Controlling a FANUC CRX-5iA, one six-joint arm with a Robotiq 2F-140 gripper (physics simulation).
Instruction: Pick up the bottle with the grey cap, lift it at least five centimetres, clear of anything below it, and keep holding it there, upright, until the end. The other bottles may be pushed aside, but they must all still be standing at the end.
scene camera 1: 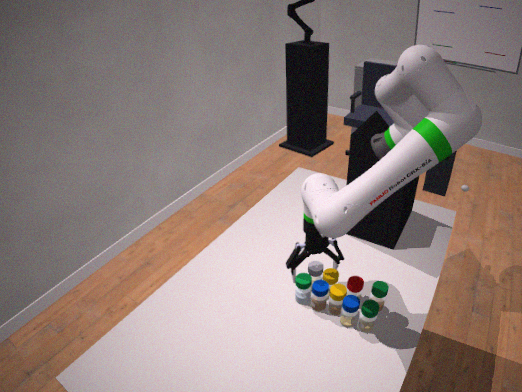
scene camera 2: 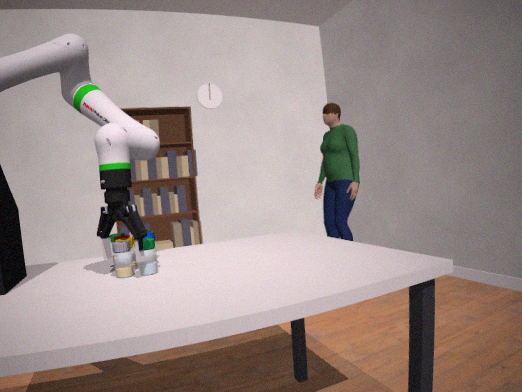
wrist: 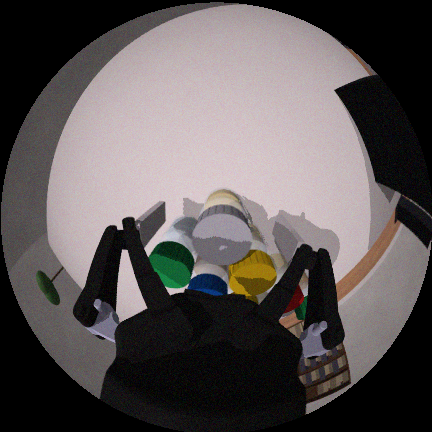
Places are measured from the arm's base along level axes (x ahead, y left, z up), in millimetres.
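Where they show: gripper, fingertip midpoint: point(scene camera 1: 314, 277) point(scene camera 2: 123, 260) point(wrist: 219, 217); arm's base, origin of the base link: point(scene camera 1: 383, 151).
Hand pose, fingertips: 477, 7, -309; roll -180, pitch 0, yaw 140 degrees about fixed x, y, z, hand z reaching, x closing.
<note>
Things, the pixels of their top centre, and the offset from my fingertips, as dx, dy, dz. Level surfaces: height alone.
- grey-capped bottle, middle of its top: point(wrist: 221, 241) point(scene camera 2: 120, 242) point(scene camera 1: 315, 265) -3, +2, +55
- green-capped bottle, middle of its top: point(wrist: 166, 272) point(scene camera 2: 145, 239) point(scene camera 1: 303, 278) +72, +5, +55
- blue-capped bottle, middle of its top: point(wrist: 205, 300) point(scene camera 1: 320, 285) +64, +68, +55
- white table, its level: dz -50
The grey-capped bottle point(scene camera 1: 315, 269) point(scene camera 2: 123, 260) point(wrist: 222, 237) stands upright on the table at one end of the bottle group. My gripper point(scene camera 1: 315, 272) point(scene camera 2: 124, 247) point(wrist: 219, 217) is wide open and points down, its fingertips on either side of this bottle at about cap height, with nothing gripped. A green-capped bottle point(scene camera 1: 303, 287) point(scene camera 2: 149, 260) point(wrist: 172, 265) and a yellow-capped bottle point(scene camera 1: 330, 276) point(wrist: 252, 272) stand close beside it, also between the spread fingers in the wrist view. A blue-capped bottle point(scene camera 1: 320, 290) point(wrist: 208, 284) stands just behind them in that view.
On the white table point(scene camera 1: 200, 325) point(scene camera 2: 300, 270), another yellow-capped bottle point(scene camera 1: 337, 293), a red-capped one point(scene camera 1: 355, 285) point(wrist: 294, 300), another blue-capped one point(scene camera 1: 350, 304) and two more green-capped ones stand upright. A black pedestal point(scene camera 1: 385, 215) point(wrist: 390, 130) stands beyond the group, near the arm's base.
</note>
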